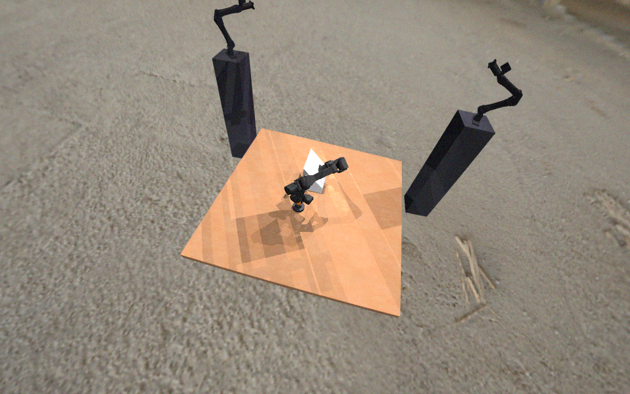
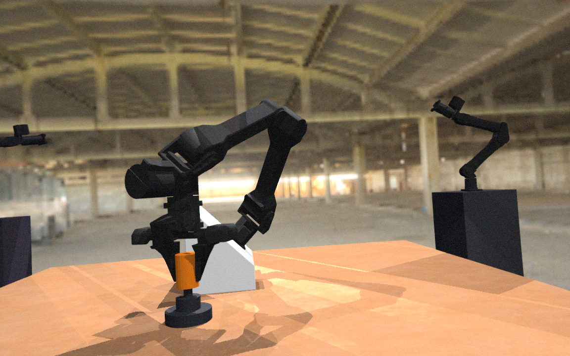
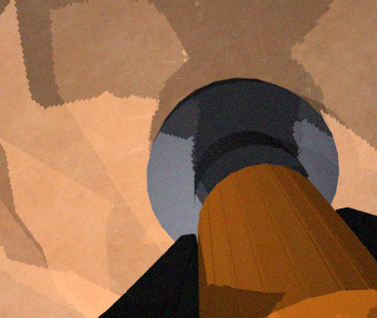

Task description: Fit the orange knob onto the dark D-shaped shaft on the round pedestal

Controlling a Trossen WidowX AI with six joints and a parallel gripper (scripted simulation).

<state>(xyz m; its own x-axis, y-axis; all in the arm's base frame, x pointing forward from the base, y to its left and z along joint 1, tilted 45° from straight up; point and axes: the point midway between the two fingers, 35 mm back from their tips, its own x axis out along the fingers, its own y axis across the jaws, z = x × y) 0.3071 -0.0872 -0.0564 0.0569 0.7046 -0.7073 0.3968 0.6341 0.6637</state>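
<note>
Now: the knob 2 cm above my gripper tip. From my gripper tip the other things lie so: pedestal (4 cm below).
</note>
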